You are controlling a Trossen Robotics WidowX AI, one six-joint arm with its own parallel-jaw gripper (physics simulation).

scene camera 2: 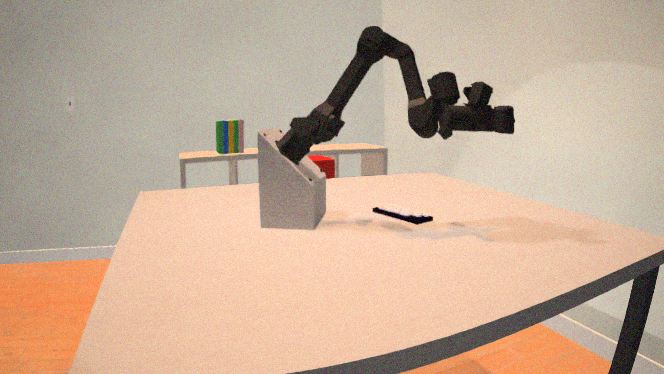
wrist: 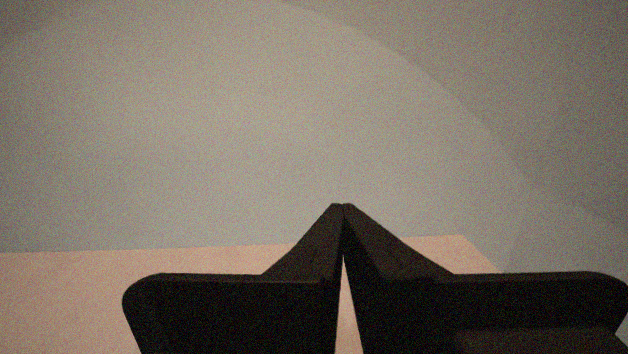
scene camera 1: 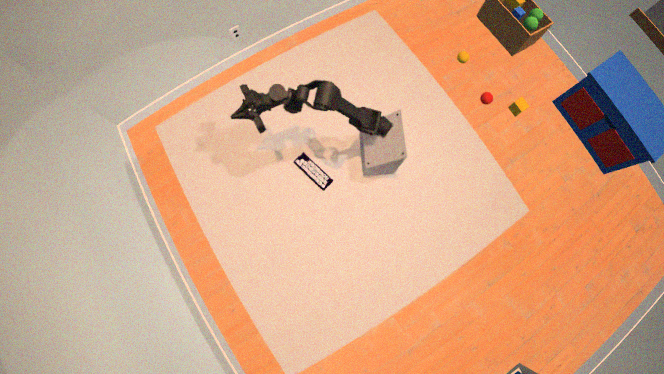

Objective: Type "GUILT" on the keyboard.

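Pixels of known places: gripper, fingertip midpoint: (scene camera 2: 514,120) (wrist: 341,213) (scene camera 1: 230,117); arm's base at its link origin: (scene camera 2: 286,153) (scene camera 1: 383,126).
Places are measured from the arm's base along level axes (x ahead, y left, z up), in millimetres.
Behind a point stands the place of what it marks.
Observation:
A small dark keyboard (scene camera 1: 313,171) @(x 283, y -122, z -163 mm) (scene camera 2: 402,215) @(x 253, y -155, z -167 mm) with white keys lies on the pale table (scene camera 1: 350,250) @(x 434, y 210, z -180 mm) (scene camera 2: 225,290) @(x -318, y -302, z -180 mm), beside the arm's grey base. Its letters are too small to read in the scene views, and it does not show in the wrist view. My gripper (scene camera 1: 232,117) @(x 371, y -427, z 96 mm) (wrist: 341,213) @(x 371, y -427, z 96 mm) is shut, with its fingertips meeting and nothing between them. It points roughly level, high above the table and out past the keyboard, toward the wall. In the second scene view the gripper (scene camera 2: 513,120) @(x 371, y -427, z 96 mm) is seen from the side, well above the keyboard.
The grey base block (scene camera 1: 382,150) @(x 75, y 55, z -13 mm) (scene camera 2: 287,190) @(x -24, y -40, z -84 mm) stands on the table near the keyboard. Beyond the table are a shelf (scene camera 2: 184,172) with books (scene camera 2: 230,136), a brown box (scene camera 1: 510,32), a blue bin (scene camera 1: 625,100), a red ball (scene camera 1: 486,98) and a yellow ball (scene camera 1: 463,57).

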